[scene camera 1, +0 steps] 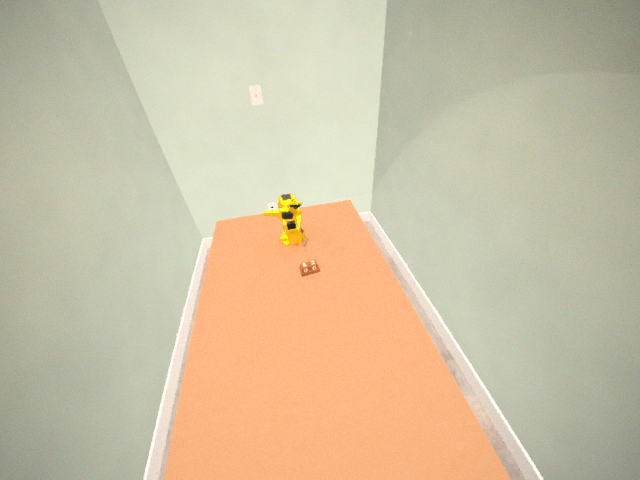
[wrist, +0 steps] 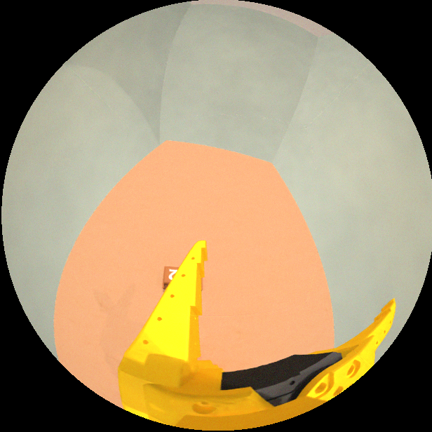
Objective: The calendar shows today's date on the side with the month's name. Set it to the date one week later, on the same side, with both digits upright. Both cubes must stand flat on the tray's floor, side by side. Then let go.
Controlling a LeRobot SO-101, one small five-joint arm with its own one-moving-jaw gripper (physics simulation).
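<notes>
The small brown calendar (scene camera 1: 310, 273) lies in front of the arm's base in the scene view, with two cubes side by side in it. White marks show on them, too small to read as digits. In the wrist view, part of a brown cube (wrist: 170, 276) with a white mark like a 2 shows left of the fixed jaw, which hides the rest of the calendar. The month's name cannot be read. My gripper (scene camera 1: 281, 212) (wrist: 298, 271) is wide open and empty, raised above the table and apart from the calendar.
The yellow arm's base (scene camera 1: 292, 237) stands behind the calendar near the far end of the orange table (scene camera 1: 325, 361). Pale walls rise around it. A wall plate (scene camera 1: 255, 95) is on the far wall. The arm's faint shadow lies at the left in the wrist view.
</notes>
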